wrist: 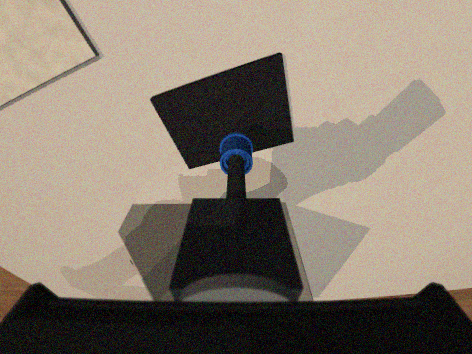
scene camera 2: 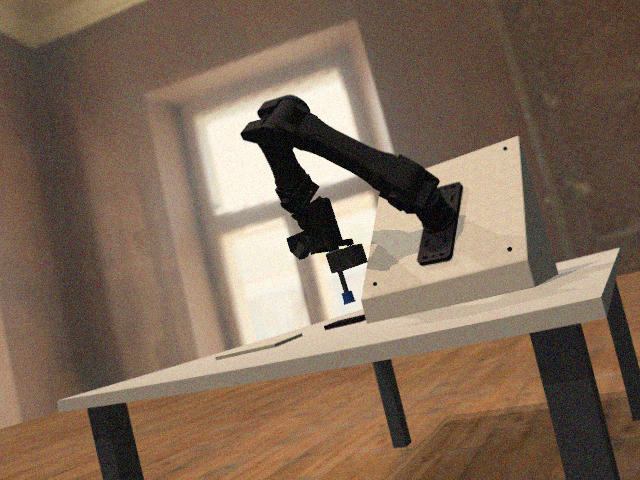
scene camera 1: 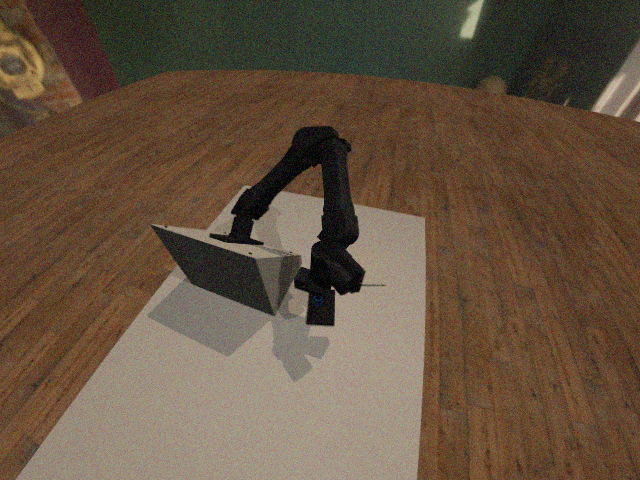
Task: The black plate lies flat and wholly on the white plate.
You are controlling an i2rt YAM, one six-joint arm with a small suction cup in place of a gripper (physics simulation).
The suction cup carries nothing. The cup hangs 5 cm from the middle of a black plate, above it. The table carries a white plate.
The suction cup is seen too in the wrist view and in scene camera 1.
